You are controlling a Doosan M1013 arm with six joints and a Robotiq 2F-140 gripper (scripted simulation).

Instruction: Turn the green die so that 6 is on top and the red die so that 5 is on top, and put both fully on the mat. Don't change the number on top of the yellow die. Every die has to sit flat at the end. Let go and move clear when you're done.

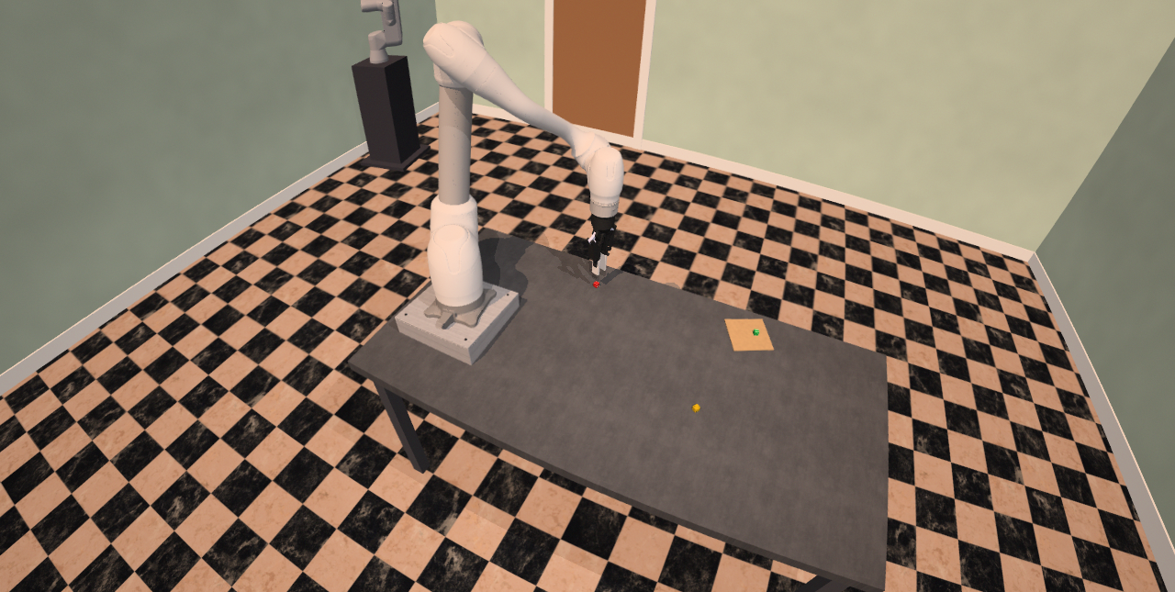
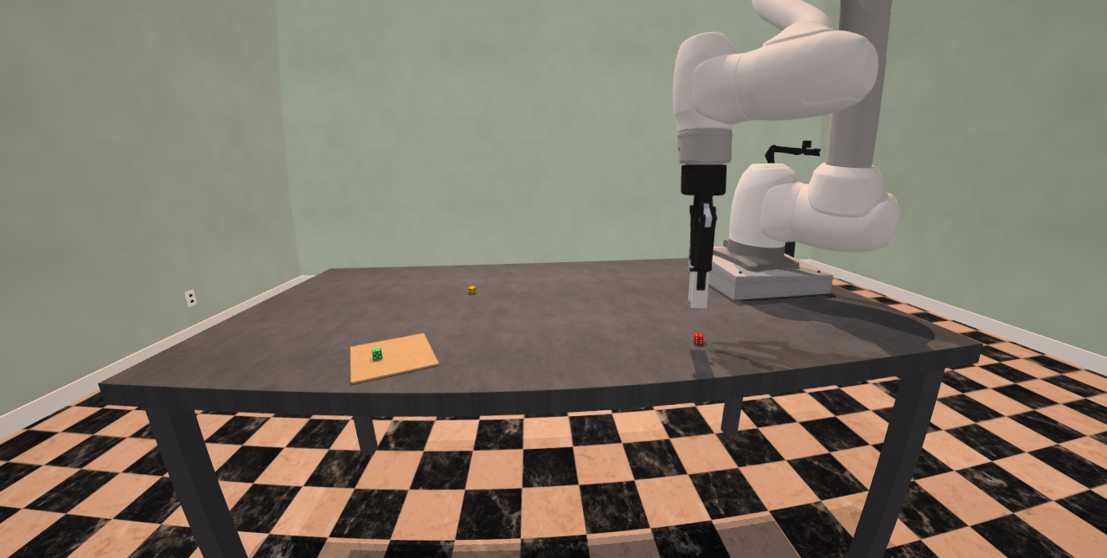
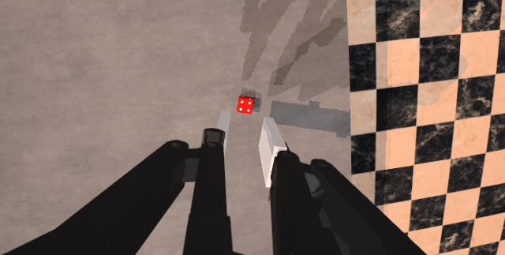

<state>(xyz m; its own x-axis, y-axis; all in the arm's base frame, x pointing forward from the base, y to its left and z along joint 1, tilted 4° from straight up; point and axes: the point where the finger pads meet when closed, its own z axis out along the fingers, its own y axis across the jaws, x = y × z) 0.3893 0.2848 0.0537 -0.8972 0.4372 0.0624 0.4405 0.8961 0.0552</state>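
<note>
The red die is 1 cm behind my hand and 10 cm below it. Round my hand: yellow die: 40 cm ahead, 43 cm to the right, 10 cm below; orange mat: 55 cm ahead, 8 cm to the right, 11 cm below; green die: 57 cm ahead, 8 cm to the right, 10 cm below.
</note>
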